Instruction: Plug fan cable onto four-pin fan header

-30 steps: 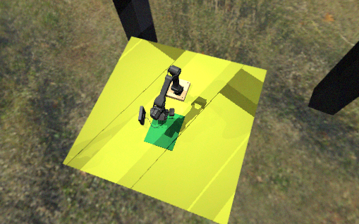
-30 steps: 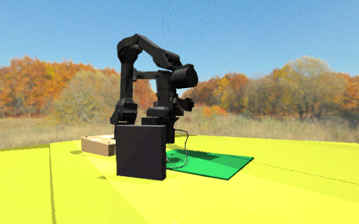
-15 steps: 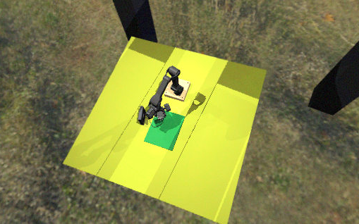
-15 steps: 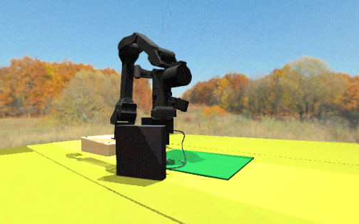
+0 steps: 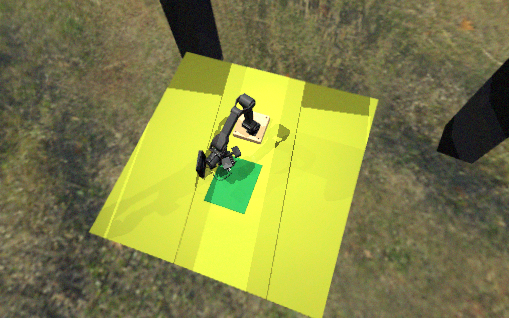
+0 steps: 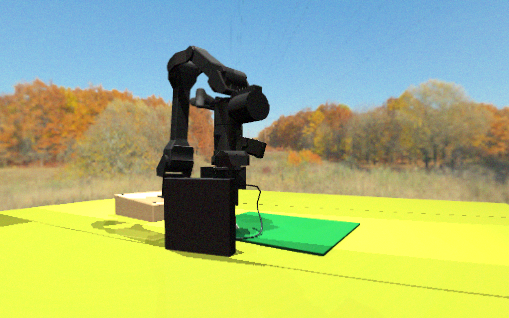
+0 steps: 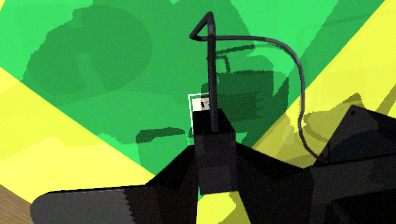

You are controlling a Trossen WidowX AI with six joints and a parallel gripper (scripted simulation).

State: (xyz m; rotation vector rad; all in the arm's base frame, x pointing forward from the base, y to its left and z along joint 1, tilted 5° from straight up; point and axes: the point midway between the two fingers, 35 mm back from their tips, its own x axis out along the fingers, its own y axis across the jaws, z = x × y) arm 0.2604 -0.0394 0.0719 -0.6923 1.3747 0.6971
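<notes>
Now: gripper tip 60 mm above the white four-pin header. Also, from my gripper tip: green board (70 mm ahead, 80 mm to the left, 80 mm below); black fan plug (10 mm above); fan (60 mm ahead, 120 mm to the right, 10 mm below).
</notes>
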